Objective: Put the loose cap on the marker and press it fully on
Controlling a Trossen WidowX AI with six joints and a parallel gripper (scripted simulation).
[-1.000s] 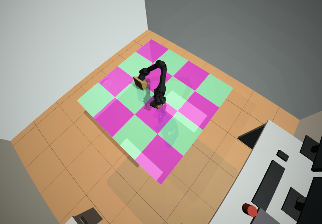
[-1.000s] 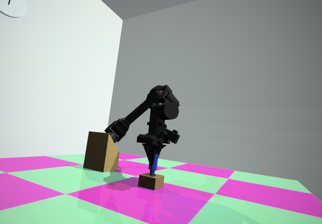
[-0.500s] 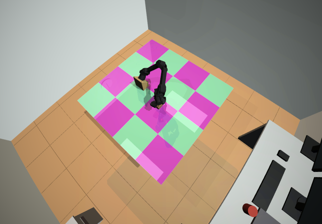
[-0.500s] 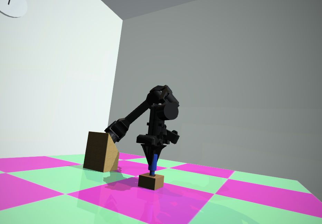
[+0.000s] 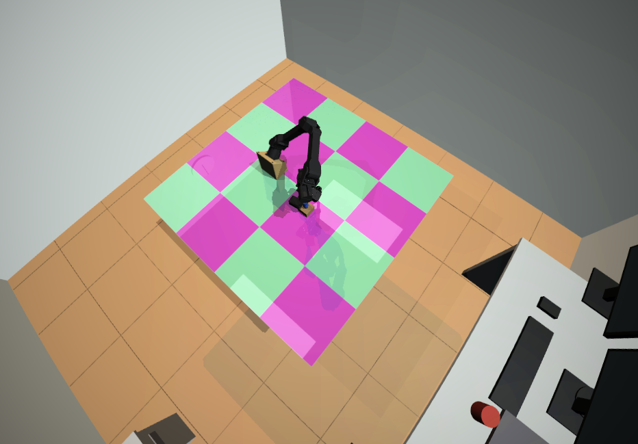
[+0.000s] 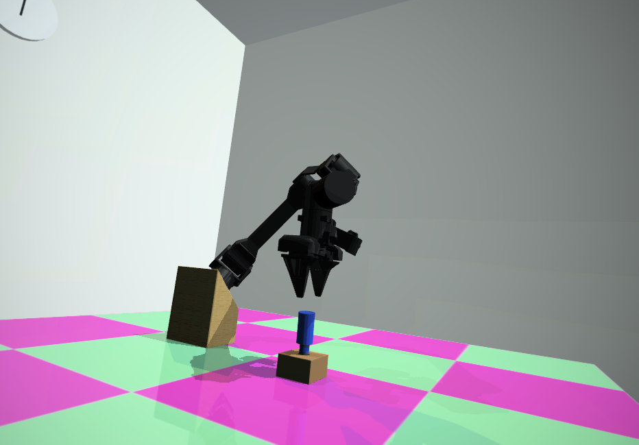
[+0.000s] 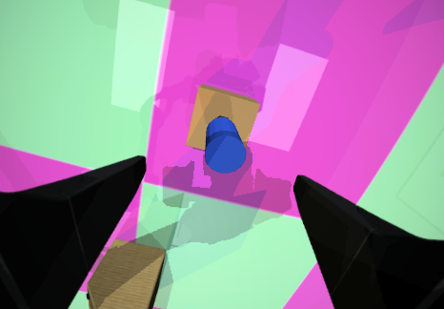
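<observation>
My gripper tip is now 5 cm above the blue marker cap. Round my gripper tip: wooden holder block 12 cm below.
</observation>
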